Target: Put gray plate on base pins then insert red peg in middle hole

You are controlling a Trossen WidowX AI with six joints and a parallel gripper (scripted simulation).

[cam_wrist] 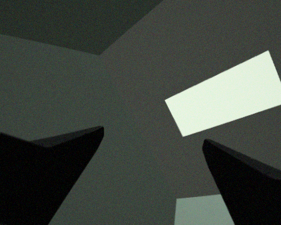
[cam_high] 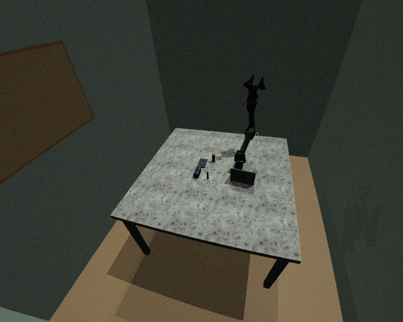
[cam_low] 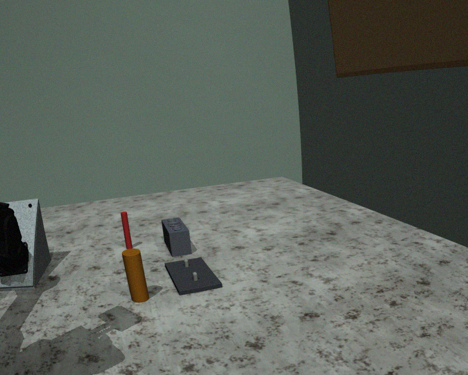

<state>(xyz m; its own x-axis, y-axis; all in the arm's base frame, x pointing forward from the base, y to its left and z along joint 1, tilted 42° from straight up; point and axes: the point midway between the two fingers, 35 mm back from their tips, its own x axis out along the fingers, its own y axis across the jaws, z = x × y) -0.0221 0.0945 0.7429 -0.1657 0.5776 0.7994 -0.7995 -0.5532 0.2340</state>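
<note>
My gripper tip is 66 cm above the gray plate, 52 cm to the right of it and 40 cm short of it. Round my gripper tip: orange cylinder 65 cm below, 32 cm to the left, 31 cm ahead; red peg 65 cm below, 55 cm to the left, 30 cm ahead.
</note>
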